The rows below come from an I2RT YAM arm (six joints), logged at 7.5 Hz.
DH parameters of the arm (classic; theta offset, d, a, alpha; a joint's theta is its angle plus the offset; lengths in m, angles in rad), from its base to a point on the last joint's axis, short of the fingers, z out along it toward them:
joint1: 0 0.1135 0.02 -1.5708
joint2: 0 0 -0.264 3.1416
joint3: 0.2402 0 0.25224 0
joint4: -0.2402 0 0.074 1.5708
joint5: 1.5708 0 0 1.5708
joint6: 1.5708 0.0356 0 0
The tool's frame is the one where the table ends.
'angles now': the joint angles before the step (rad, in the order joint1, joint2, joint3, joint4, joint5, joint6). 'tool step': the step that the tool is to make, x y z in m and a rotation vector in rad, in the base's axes. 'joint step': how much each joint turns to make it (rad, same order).
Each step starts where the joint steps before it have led.
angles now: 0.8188 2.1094 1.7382 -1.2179 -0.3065 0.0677
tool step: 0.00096 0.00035 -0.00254 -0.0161 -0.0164 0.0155
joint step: 0.0008 0.0072 0.0019 0.0004 0.0233 -0.0148
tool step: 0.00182 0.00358 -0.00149 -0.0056 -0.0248 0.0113
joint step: 0.0046 0.0118 0.0134 0.0095 0.0221 -0.0066
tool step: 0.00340 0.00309 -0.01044 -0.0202 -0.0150 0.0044
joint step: 0.0011 0.0275 0.0023 0.0199 0.0248 -0.0030
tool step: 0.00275 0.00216 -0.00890 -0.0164 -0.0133 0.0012
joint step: 0.0004 0.0217 -0.0005 0.0191 0.0209 -0.0004
